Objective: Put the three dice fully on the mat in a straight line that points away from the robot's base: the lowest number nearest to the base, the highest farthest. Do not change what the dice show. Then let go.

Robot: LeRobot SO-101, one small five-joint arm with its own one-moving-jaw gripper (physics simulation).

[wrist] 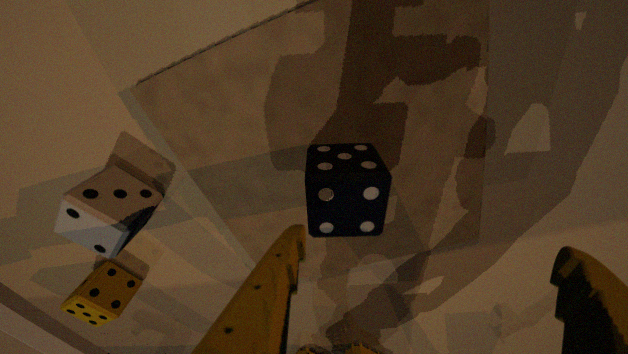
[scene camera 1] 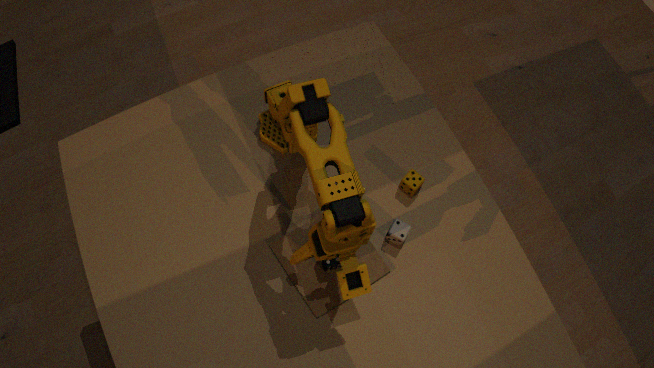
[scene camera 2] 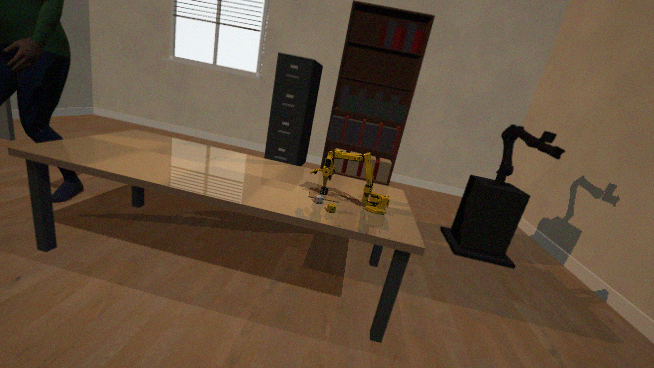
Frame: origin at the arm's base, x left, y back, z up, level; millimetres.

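Seen in the pictures: end effector, tool point: [wrist: 304, 238] [scene camera 1: 341, 250] [scene camera 2: 324, 186]; arm's base, origin of the base link: [scene camera 2: 370, 208].
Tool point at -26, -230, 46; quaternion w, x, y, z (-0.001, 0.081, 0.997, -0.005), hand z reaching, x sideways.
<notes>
Pixels of each thing's top centre, then the offset from my tool point to it, as dx, dy, dz. Level surfaces: height alone.
- black die, middle of its top: [wrist: 347, 211] [scene camera 1: 331, 255] [scene camera 2: 324, 187] -15, +2, -11
- thin brownish mat, middle of its top: [wrist: 338, 177] [scene camera 1: 330, 258] [scene camera 2: 324, 193] -14, +5, -41
- white die, middle of its top: [wrist: 87, 232] [scene camera 1: 400, 229] [scene camera 2: 319, 196] +102, -6, -15
- yellow die, middle of its top: [wrist: 86, 314] [scene camera 1: 413, 178] [scene camera 2: 332, 204] +166, +60, -15
- wooden table, its level: dz -45
The black die [scene camera 1: 331, 264] [scene camera 2: 324, 191] [wrist: 347, 192] sits on the thin brownish mat [scene camera 1: 376, 264] [wrist: 215, 110] with four pips on top; the arm hides most of it in scene camera 1. The white die [scene camera 1: 398, 233] [scene camera 2: 319, 199] [wrist: 95, 225], two on top, lies on the table just outside the mat's edge. The yellow die [scene camera 1: 412, 183] [scene camera 2: 331, 208] [wrist: 102, 295], five on top, is on the table, off the mat and nearer the base. My gripper [scene camera 1: 314, 260] [scene camera 2: 318, 180] [wrist: 432, 239] is open, above the mat, its left jaw tip beside the black die in the wrist view.
The robot's yellow base [scene camera 1: 280, 130] [scene camera 2: 376, 204] stands on the wooden table [scene camera 1: 165, 250] [scene camera 2: 125, 155]. The arm and its shadow cross the mat. The white and yellow dice are toward the table's right edge in scene camera 1. A person [scene camera 2: 37, 85] stands behind the table's far left end.
</notes>
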